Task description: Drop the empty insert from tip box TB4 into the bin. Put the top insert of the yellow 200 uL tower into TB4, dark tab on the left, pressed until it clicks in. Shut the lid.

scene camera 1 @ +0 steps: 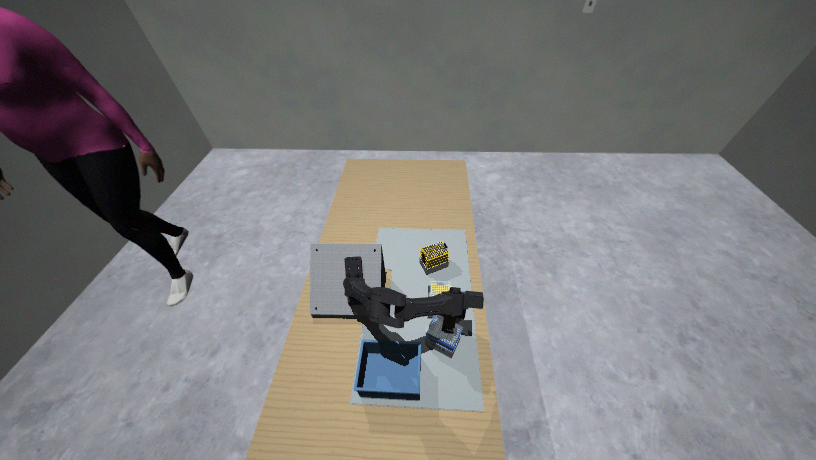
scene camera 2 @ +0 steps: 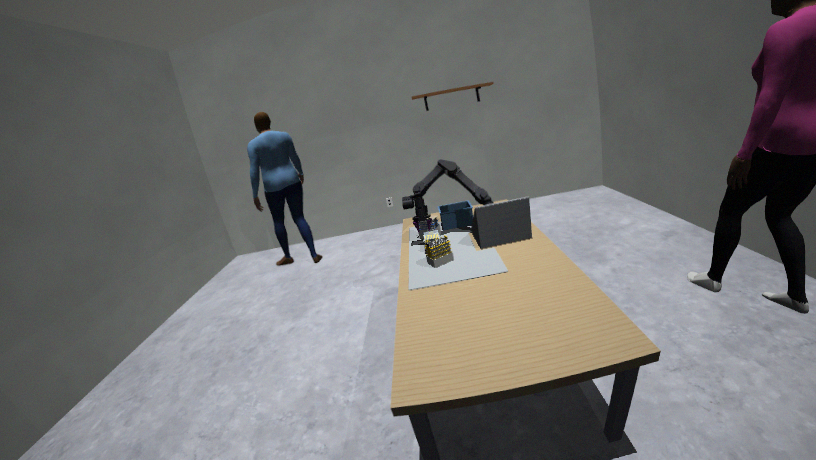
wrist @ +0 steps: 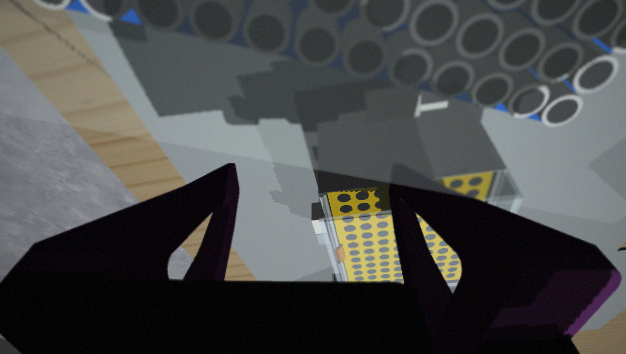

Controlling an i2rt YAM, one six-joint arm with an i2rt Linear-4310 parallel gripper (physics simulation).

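The empty yellow insert (scene camera 1: 440, 287) (wrist: 367, 242) with open holes sits in the clear tip box TB4 (wrist: 506, 192). My gripper (wrist: 314, 176) is open and empty, fingers partly apart, above and near TB4. In the wrist view its right finger covers part of the insert. The arm hides part of TB4 in scene camera 1. TB4's lid looks raised; it is hard to make out. The yellow tower (scene camera 1: 434, 256) (scene camera 2: 438, 249) stands on the mat beyond TB4, its top insert full of tips. The blue bin (scene camera 1: 390, 394) (scene camera 2: 455, 218) stands near the mat's corner.
A blue rack (scene camera 1: 444, 336) with grey tubes (wrist: 370, 54) stands on the other side of TB4, beside the gripper. The pale mat (scene camera 1: 400, 251) (scene camera 2: 457, 271) lies on the wooden table (scene camera 1: 411, 194) (scene camera 2: 514, 320). A grey panel (scene camera 1: 342, 285) (scene camera 2: 505, 222) stands beside the mat. Two people (scene camera 2: 274, 160) (scene camera 2: 782, 114) are in the room.
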